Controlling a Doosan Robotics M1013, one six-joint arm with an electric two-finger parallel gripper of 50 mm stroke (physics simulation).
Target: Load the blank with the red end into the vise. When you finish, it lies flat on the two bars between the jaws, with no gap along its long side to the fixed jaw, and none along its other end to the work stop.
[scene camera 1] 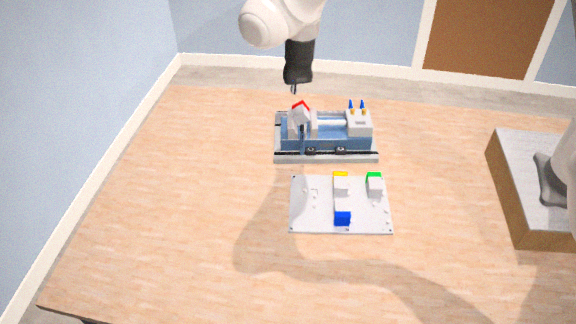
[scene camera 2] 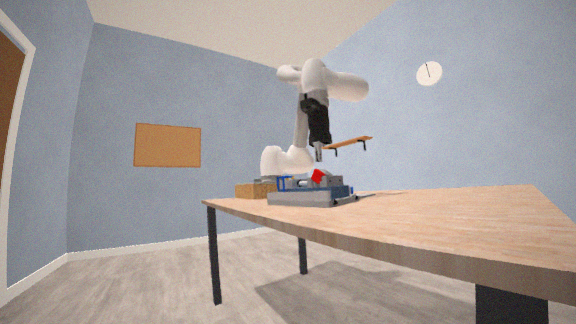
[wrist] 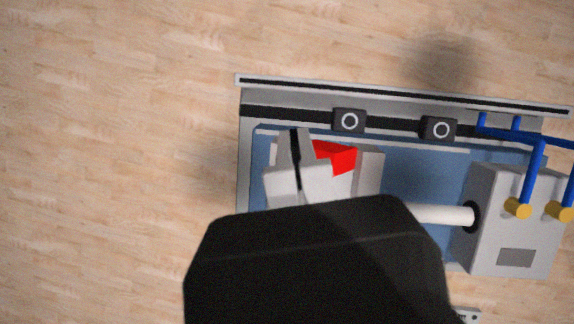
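Note:
The blank with the red end (scene camera 1: 301,114) (scene camera 2: 318,176) (wrist: 345,161) sits in the vise (scene camera 1: 327,145) (scene camera 2: 300,198) (wrist: 415,175), between the fixed jaw (scene camera 1: 291,131) at left and the moving jaw (scene camera 1: 314,126) (wrist: 371,167). It is rolled onto a long edge, one corner up, and stands above the jaw tops, not flat. Its red end is at the far side in scene camera 1. My gripper (scene camera 1: 294,91) (scene camera 2: 319,159) (wrist: 295,147) is shut and empty, above the blank and apart from it. The two bars and the contact with the work stop are hidden.
The vise's grey cylinder block (scene camera 1: 359,123) (wrist: 520,225) carries brass fittings and blue hoses. A light plate (scene camera 1: 310,220) in front holds a yellow-ended blank (scene camera 1: 340,186), a green-ended blank (scene camera 1: 374,186) and a blue-ended blank (scene camera 1: 342,218). The robot's base block (scene camera 1: 510,190) is at right.

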